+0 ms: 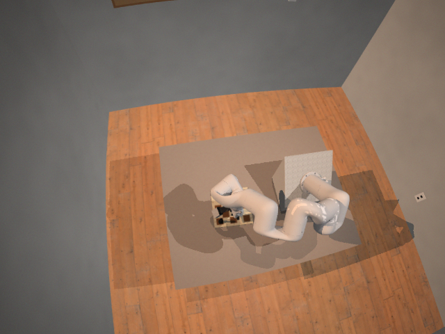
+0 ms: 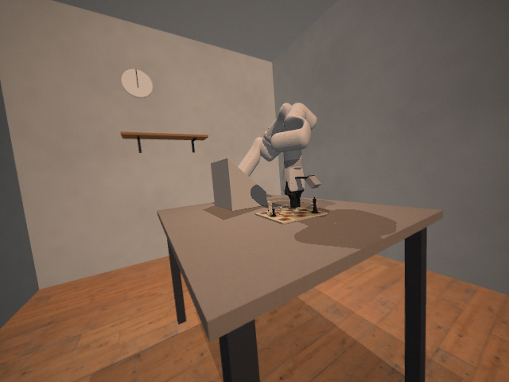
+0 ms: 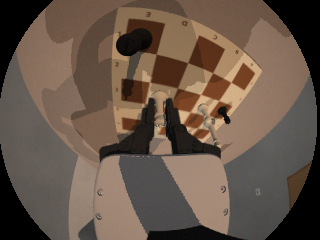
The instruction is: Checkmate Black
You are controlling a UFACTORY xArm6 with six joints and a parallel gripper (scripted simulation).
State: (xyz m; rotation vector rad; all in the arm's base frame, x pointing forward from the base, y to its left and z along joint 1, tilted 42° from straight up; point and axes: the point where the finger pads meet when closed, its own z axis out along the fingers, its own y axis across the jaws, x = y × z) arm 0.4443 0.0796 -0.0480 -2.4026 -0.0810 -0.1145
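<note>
The chessboard is 40 mm to the right of my hand and 40 mm below it. Round my hand: black pawn (120 mm to the right, 30 mm below, 10 mm behind); tall black piece (80 mm ahead, 30 mm to the left, 10 mm below).
</note>
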